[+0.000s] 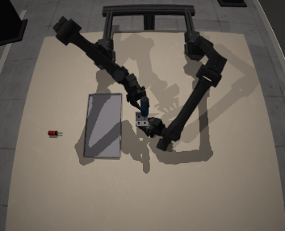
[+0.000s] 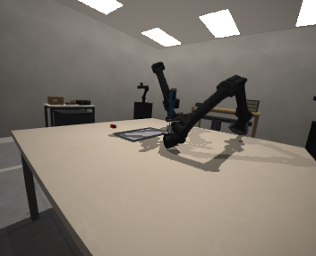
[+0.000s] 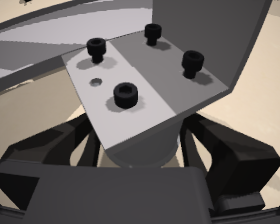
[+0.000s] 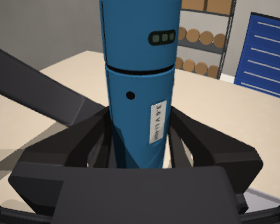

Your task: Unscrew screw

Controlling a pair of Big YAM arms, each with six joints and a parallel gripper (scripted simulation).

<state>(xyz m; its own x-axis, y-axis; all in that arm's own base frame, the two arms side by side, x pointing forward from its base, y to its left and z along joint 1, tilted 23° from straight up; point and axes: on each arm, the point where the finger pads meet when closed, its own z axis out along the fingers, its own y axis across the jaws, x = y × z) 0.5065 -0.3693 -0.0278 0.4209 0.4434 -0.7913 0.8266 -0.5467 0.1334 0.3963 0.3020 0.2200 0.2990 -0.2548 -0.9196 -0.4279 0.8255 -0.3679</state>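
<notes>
The joint module is 10 mm above my left hand. From my left hand the other things lie so: grey bracket: 50 mm above; flat grey tray: 30 mm behind, 240 mm to the right, 20 mm below; red-handled tool: 550 mm to the right, 10 mm below.
</notes>
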